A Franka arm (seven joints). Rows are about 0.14 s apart.
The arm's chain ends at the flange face. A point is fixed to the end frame.
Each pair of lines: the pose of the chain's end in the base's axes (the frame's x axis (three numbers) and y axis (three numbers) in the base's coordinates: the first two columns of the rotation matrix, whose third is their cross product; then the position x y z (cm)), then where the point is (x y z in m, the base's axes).
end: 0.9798 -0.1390 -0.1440 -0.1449 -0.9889 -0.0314 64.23 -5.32 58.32
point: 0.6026 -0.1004 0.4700
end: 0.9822 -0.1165 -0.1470 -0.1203 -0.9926 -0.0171 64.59 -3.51 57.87
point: 0.6069 -0.0849 0.4664
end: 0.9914 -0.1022 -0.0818 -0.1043 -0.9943 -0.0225 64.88 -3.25 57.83
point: 0.6180 -0.0830 0.4638
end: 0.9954 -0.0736 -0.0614 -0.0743 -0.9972 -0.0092 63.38 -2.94 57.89
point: 0.6067 -0.0825 0.4646
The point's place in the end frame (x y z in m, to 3 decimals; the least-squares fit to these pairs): -0.016 0.056 0.115
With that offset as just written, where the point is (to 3 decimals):
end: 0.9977 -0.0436 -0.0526 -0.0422 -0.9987 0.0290 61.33 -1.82 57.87
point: 0.589 -0.077 0.466
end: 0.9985 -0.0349 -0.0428 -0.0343 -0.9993 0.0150 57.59 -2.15 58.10
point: 0.553 -0.078 0.468
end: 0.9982 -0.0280 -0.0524 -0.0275 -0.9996 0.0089 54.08 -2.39 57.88
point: 0.517 -0.080 0.465
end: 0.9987 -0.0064 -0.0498 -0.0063 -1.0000 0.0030 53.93 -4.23 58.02
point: 0.517 -0.099 0.466
